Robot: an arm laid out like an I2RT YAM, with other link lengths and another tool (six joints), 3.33 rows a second.
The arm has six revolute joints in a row. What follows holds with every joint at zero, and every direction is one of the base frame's.
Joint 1 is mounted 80.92 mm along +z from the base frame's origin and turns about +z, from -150.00 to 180.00 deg.
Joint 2 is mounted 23.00 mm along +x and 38.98 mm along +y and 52.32 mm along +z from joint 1 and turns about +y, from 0.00 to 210.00 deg.
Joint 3 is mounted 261.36 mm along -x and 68.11 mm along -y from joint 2 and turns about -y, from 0.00 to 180.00 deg.
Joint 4 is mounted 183.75 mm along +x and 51.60 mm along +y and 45.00 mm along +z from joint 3 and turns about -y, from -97.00 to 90.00 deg.
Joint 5 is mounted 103.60 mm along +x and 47.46 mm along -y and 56.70 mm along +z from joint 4 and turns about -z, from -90.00 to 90.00 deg.
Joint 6 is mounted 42.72 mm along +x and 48.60 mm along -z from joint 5 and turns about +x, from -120.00 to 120.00 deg.
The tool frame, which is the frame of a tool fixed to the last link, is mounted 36.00 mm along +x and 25.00 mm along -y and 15.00 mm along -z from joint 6; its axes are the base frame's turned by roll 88.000, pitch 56.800 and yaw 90.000 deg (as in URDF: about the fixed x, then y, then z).
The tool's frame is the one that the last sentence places.
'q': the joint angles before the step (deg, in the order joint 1, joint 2, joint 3, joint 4, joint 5, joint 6). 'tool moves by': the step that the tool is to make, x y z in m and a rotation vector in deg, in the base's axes. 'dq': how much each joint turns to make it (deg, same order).
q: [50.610 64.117 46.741 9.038 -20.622 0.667]
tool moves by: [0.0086 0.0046 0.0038 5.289 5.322 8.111]
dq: [-4.908 3.395 -0.084 6.997 -13.803 6.708]
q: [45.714 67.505 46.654 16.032 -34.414 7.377]
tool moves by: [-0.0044 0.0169 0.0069 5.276 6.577 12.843]
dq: [-1.130 4.936 -0.051 11.193 -14.265 10.622]
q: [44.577 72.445 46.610 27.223 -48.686 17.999]
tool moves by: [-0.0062 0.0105 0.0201 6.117 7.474 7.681]
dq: [0.127 4.252 -0.347 17.036 -6.277 17.050]
